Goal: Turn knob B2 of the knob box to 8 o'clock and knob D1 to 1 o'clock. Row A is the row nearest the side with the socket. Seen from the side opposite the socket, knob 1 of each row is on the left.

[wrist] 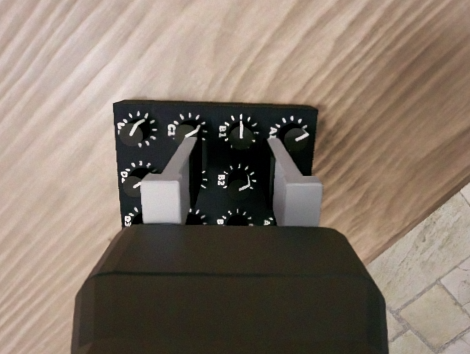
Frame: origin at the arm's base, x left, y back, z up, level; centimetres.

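Where they show: gripper, between the fingertips: point(231, 159).
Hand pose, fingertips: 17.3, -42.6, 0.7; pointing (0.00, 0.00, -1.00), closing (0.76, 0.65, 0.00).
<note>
After its pixels a point has its place, as x, y, z.
The black knob box point(212, 112) {15.2, -41.8, -1.2} lies on the table under my gripper, its labels turned sideways. Knob B2 point(238, 188) {18.6, -43.6, 0.3} shows between the fingers, its white pointer aimed right and slightly up in the view. Knob D1 point(131, 133) {12.8, -44.9, 0.4} is at the box's upper left corner, its label partly hidden, its pointer aimed up and to the right. My gripper point(231, 159) {17.3, -42.6, 0.7} is open and empty, its fingers above the box on either side of the B column. The left finger hides part of column C, the right finger part of column A. The gripper body hides the box's lower part. The socket does not show.
Knobs C1 point(188, 132) {14.9, -43.1, 0.3}, B1 point(241, 136) {16.9, -41.5, 0.4} and A1 point(296, 137) {18.9, -39.8, 0.3} stand in the same line as D1. Another knob point(133, 185) {14.5, -47.0, 0.3} is below D1. The wooden table point(65, 60) {7.0, -45.4, -3.5} surrounds the box; its edge runs diagonally at lower right, with stone floor point(425, 300) beyond.
</note>
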